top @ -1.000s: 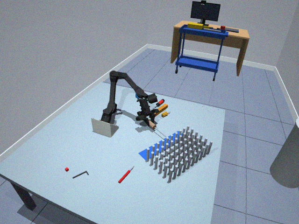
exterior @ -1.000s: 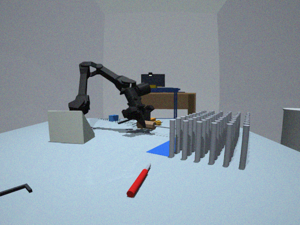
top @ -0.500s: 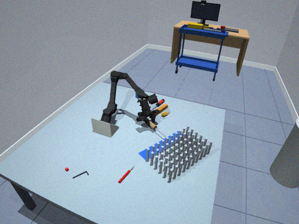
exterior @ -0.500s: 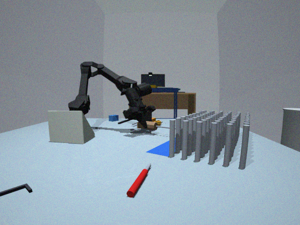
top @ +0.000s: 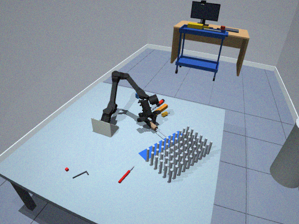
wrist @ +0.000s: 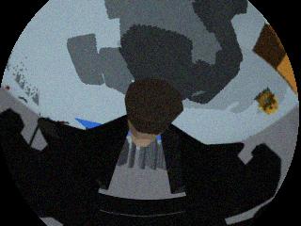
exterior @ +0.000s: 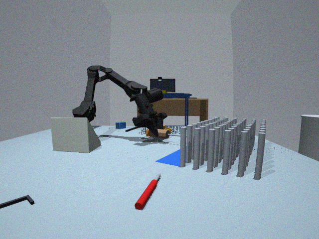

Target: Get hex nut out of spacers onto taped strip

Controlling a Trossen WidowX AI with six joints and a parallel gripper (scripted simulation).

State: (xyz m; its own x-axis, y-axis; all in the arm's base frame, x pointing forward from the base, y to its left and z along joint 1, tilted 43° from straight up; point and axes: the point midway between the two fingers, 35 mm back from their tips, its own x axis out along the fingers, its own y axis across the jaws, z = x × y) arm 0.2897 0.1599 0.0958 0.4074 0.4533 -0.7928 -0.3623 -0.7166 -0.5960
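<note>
Right now my gripper tip is 140 mm short of the blue taped strip, 100 mm to the left of it and 30 mm above it. Also, from my gripper tip: orange block 230 mm to the left, 70 mm behind, 20 mm below; then red-handled screwdriver 420 mm to the right, 70 mm ahead, 20 mm below; then pick tool 90 mm ahead, 40 mm to the right.
</note>
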